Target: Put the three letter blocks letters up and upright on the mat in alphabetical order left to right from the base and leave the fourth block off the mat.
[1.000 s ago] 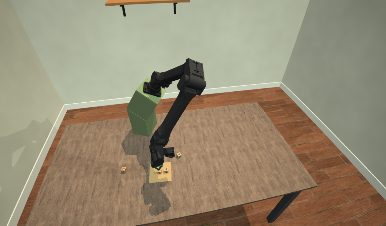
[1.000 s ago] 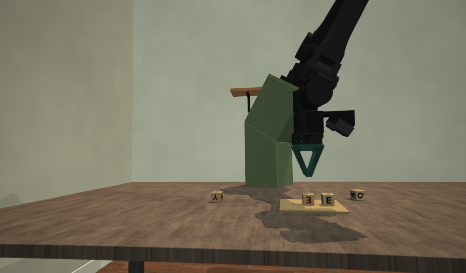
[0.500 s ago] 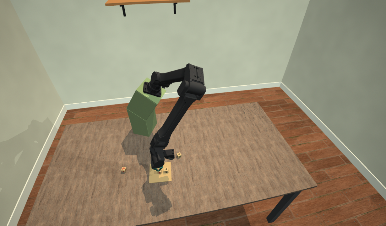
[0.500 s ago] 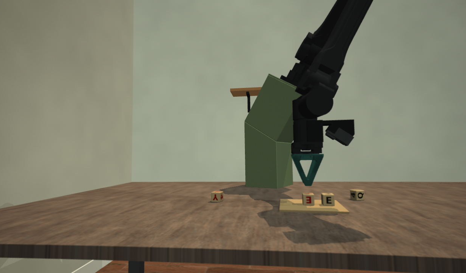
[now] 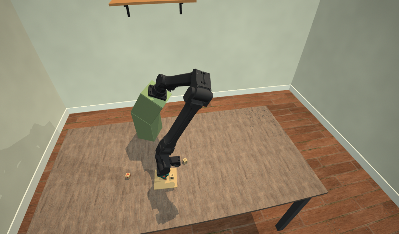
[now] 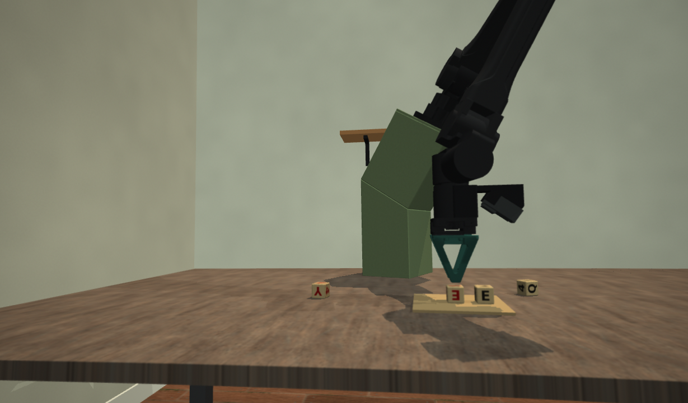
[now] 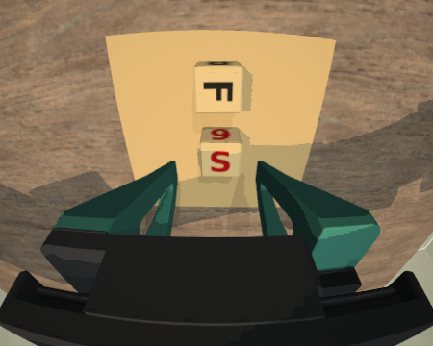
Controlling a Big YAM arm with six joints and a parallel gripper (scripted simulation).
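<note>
Now: the tan mat 4 cm below my hand.
</note>
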